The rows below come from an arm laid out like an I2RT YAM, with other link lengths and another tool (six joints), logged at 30 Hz.
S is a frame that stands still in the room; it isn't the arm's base.
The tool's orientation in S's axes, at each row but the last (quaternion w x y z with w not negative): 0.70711 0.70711 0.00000 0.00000; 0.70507 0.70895 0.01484 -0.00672; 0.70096 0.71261 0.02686 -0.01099; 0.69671 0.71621 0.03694 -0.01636; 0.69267 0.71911 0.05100 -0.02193; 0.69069 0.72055 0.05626 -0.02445
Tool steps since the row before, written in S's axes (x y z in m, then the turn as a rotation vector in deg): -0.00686 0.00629 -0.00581 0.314 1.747 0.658; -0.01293 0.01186 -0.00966 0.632 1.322 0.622; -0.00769 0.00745 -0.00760 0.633 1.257 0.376; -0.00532 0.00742 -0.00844 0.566 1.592 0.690; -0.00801 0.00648 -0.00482 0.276 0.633 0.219; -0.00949 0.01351 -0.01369 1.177 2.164 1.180
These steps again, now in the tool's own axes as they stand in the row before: -0.00686 -0.00581 -0.00629 0.314 0.658 -1.747; -0.01249 -0.01011 -0.01195 0.628 0.634 -1.318; -0.00710 -0.00812 -0.00749 0.641 0.389 -1.249; -0.00445 -0.00901 -0.00732 0.560 0.689 -1.595; -0.00719 -0.00585 -0.00659 0.279 0.224 -0.630; -0.00723 -0.01521 -0.01328 1.137 1.221 -2.163
